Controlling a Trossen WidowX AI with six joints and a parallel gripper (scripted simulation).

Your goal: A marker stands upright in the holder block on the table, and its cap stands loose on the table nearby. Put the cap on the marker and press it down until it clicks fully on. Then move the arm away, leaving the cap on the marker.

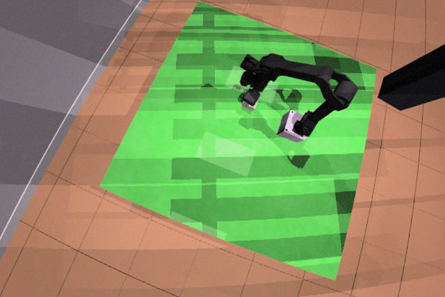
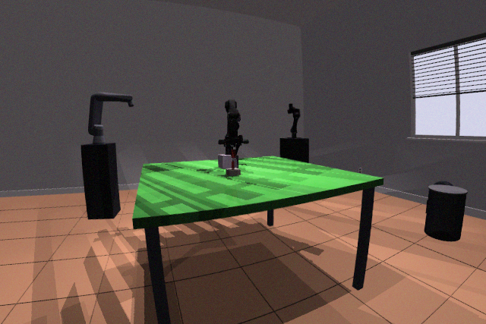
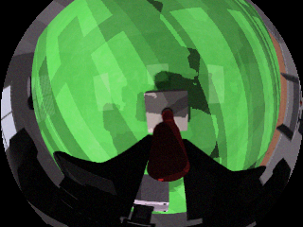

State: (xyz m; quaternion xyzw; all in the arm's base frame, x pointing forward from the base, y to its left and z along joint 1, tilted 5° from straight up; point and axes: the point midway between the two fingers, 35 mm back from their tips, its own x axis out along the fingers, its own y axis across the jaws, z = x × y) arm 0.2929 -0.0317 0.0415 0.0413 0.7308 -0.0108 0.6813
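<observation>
Right now the pale holder block is 11 cm below my gripper tip. Also, from my gripper tip: red cap (1 cm above).
</observation>
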